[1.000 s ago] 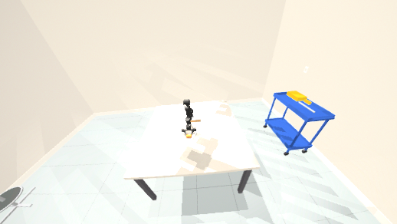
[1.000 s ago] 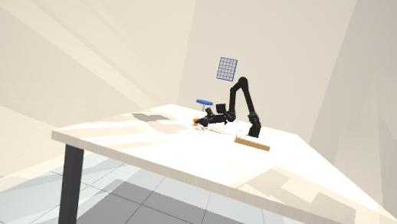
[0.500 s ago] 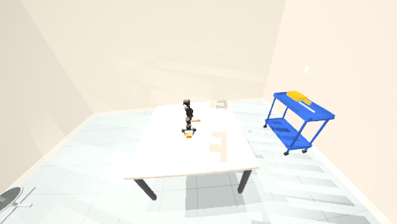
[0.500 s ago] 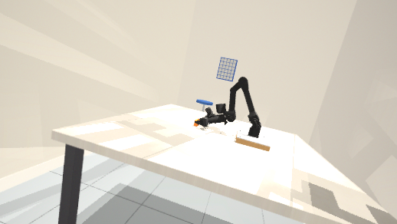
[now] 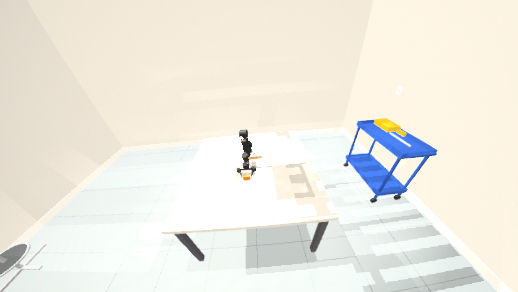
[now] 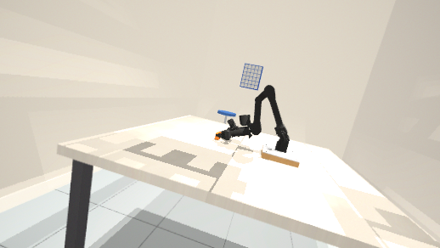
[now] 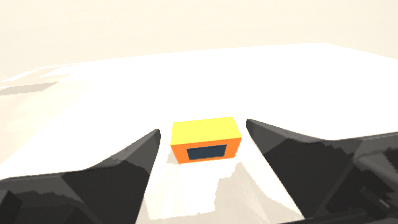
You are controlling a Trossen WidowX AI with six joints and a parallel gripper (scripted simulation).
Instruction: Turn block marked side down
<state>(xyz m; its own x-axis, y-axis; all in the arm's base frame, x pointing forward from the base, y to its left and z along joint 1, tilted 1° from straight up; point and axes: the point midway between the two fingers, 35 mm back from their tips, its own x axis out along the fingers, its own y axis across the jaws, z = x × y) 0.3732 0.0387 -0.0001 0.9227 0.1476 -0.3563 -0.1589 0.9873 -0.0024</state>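
My gripper tip is 2 cm past the orange block and 1 cm above it.
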